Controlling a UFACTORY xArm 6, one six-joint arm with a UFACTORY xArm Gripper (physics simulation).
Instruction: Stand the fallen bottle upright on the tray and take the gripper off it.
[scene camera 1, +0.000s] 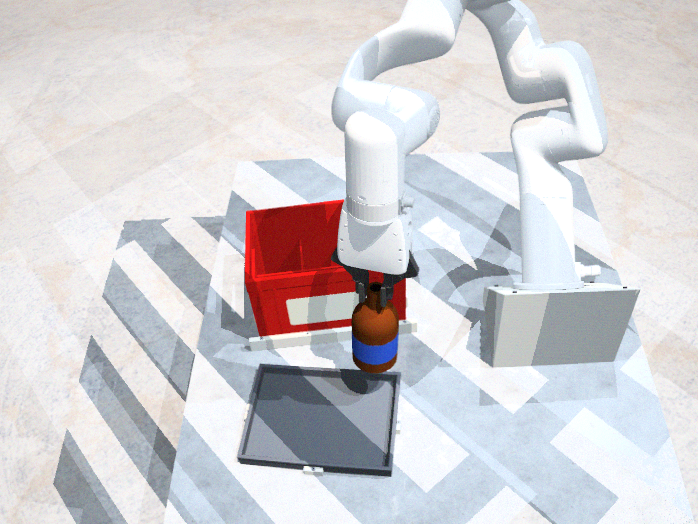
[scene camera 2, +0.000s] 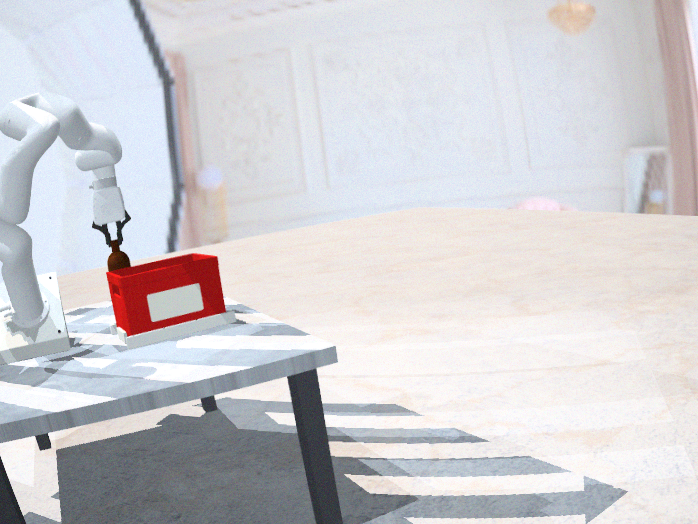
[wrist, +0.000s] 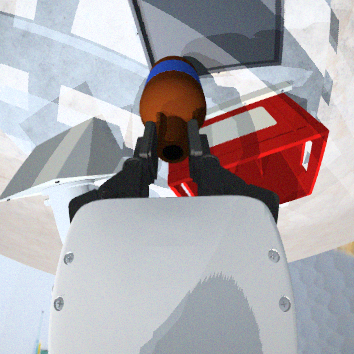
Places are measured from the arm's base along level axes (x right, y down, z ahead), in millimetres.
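Where they show: gripper, fingertip midpoint: (scene camera 1: 374, 298) (scene camera 2: 115, 245) (wrist: 172, 133); arm's base, link origin: (scene camera 1: 548, 287) (scene camera 2: 29, 309) (wrist: 67, 184).
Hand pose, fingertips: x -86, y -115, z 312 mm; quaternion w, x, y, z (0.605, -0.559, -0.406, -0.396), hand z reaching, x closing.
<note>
Things, the pixels of their centre, and the offset from my fingertips.
- brown bottle, body centre: (wrist: 172, 105) (scene camera 1: 375, 323) (scene camera 2: 119, 265) dy +60, dx +1, dz +1 mm
- dark grey tray, body centre: (scene camera 1: 322, 418) (wrist: 211, 16) dy +220, dx -63, dz +103 mm
- red crate, body centre: (scene camera 1: 326, 270) (wrist: 240, 159) (scene camera 2: 164, 297) dy +145, dx +212, dz +76 mm
The brown bottle (scene camera 1: 376, 324) (scene camera 2: 118, 260) (wrist: 172, 100) with a blue band hangs close to upright, neck up, clear of the surface. My gripper (scene camera 1: 373, 297) (scene camera 2: 115, 243) (wrist: 172, 133) is shut on its neck, one finger on each side, and points down. In scene camera 1 the bottle's base shows at the back right corner of the dark grey tray (scene camera 1: 270, 463) (wrist: 281, 35), and a round shadow falls inside that corner. The tray lies flat with a low rim. In scene camera 2 the crate hides the bottle's lower part, and the tray does not show.
A red crate (scene camera 1: 262, 304) (scene camera 2: 132, 315) (wrist: 295, 120) with a pale label stands behind the tray, close to the bottle. A pale strip (scene camera 1: 281, 340) (scene camera 2: 180, 330) runs along its foot. The grey block of the arm's base (scene camera 1: 580, 327) (wrist: 70, 155) stands at the right in scene camera 1.
</note>
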